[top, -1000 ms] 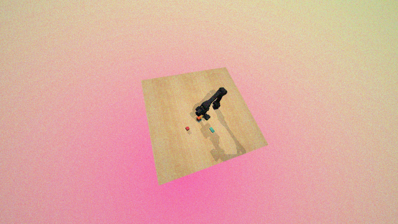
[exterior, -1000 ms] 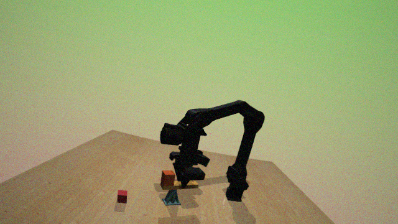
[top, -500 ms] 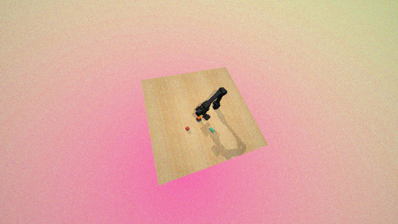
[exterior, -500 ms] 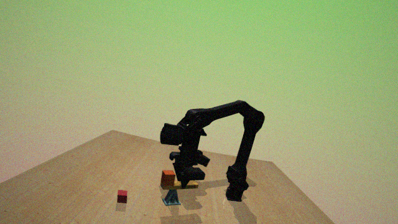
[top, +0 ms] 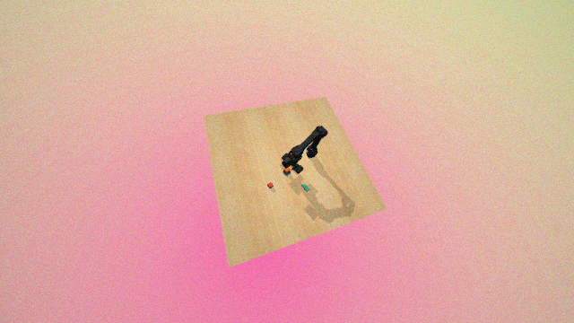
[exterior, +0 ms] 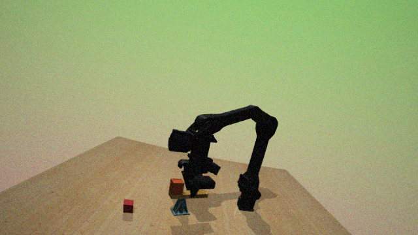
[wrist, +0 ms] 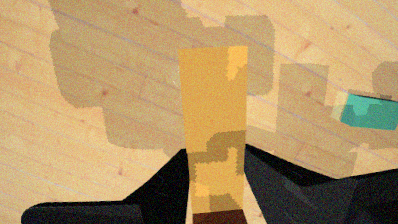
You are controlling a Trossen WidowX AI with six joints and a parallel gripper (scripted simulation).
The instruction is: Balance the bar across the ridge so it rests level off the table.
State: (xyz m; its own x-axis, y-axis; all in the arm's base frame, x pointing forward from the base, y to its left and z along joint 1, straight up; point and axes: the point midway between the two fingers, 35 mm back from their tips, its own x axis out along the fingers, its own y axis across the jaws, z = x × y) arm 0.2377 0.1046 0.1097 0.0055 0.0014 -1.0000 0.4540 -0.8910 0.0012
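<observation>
Right now my gripper tip is 30 mm short of the bar, 10 mm to the right of it and 20 mm below it. The rest, counted from my gripper tip: teal block 80 mm behind, 180 mm to the left, 70 mm below; then small red cube 200 mm ahead, 80 mm to the left, 60 mm below.
</observation>
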